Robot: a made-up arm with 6 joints.
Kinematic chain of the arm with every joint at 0, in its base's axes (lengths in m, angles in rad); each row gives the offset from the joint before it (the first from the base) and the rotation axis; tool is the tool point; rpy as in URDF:
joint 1: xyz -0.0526 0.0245 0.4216 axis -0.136 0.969 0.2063
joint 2: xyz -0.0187 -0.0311 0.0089 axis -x
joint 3: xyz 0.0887 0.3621 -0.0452 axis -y
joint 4: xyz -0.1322 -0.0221 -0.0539 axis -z
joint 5: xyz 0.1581 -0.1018 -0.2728 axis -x
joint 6: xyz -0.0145 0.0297 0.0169 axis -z
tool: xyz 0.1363 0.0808 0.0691 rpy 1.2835 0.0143 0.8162
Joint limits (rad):
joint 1: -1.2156..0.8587
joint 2: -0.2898..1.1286
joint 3: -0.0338..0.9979
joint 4: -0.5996..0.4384
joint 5: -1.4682..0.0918
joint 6: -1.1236..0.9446
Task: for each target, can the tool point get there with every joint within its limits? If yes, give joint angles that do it. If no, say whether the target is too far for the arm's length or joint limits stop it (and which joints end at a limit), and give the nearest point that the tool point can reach.
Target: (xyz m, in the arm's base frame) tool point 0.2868 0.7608 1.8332
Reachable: no: too far | nearest point 0.0629 0.3931 0.8666 | short by 1.058 m
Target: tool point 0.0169 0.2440 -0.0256
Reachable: yes | joints 0.5258 0.5893 0.8100 -0.0217 -0.0524 -0.5260
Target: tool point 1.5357 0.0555 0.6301
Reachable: no: too far | nearest point 0.5565 0.0190 0.4975 | short by 0.989 m
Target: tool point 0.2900 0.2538 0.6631
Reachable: yes | joints -1.0119 0.0142 0.5061 -0.1778 -0.2253 0.2428
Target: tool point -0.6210 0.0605 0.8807
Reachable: no: joint limits stop it (at a limit: joint 1, joint 2, joint 3, joint 5) | nearest point -0.0120 0.2105 0.8111 | short by 0.631 m
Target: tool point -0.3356 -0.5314 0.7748
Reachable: no: joint limits stop it (at a limit: joint 1, joint 2, joint 4, joint 6) | nearest point 0.1662 -0.2814 0.6317 | short by 0.579 m
